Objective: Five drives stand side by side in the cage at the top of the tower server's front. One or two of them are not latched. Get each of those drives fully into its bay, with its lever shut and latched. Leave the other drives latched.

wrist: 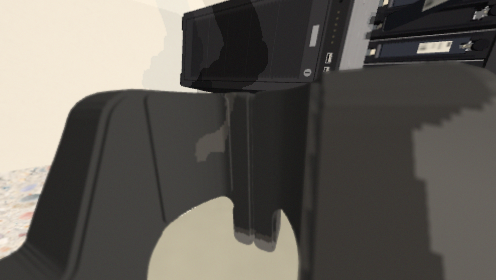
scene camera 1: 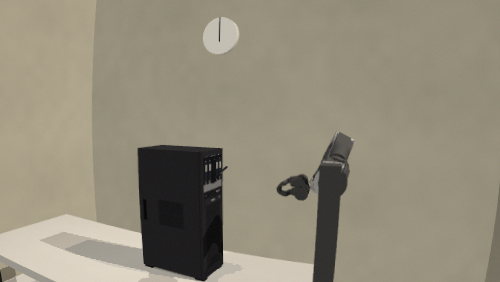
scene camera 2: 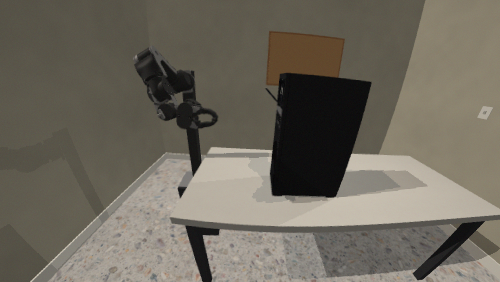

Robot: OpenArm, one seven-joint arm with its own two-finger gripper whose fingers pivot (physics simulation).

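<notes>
The black tower server (scene camera 1: 170, 200) (scene camera 2: 320, 135) (wrist: 285, 40) stands upright on the table. The drives (scene camera 1: 212, 168) (wrist: 434, 47) sit side by side in the cage at the top of its front; part of them shows at the upper right in the wrist view. One lever (scene camera 1: 224, 169) (scene camera 2: 272, 95) sticks out from the cage, at the side away from scene camera 1. The other levers are too small or hidden to judge. My gripper (scene camera 1: 279, 188) (scene camera 2: 216, 118) (wrist: 262, 166) is shut and empty, its fingers curved into a ring. It hangs in front of the tower, apart from it, lower than the lever.
The white table (scene camera 1: 30, 235) (scene camera 2: 225, 200) carries the tower. The arm's dark post (scene camera 1: 327, 225) (scene camera 2: 194, 145) stands beyond the table end that the tower's front faces. A clock (scene camera 1: 220, 35), a brown board (scene camera 2: 306, 55) and a switch plate (scene camera 2: 484, 112) are on the walls.
</notes>
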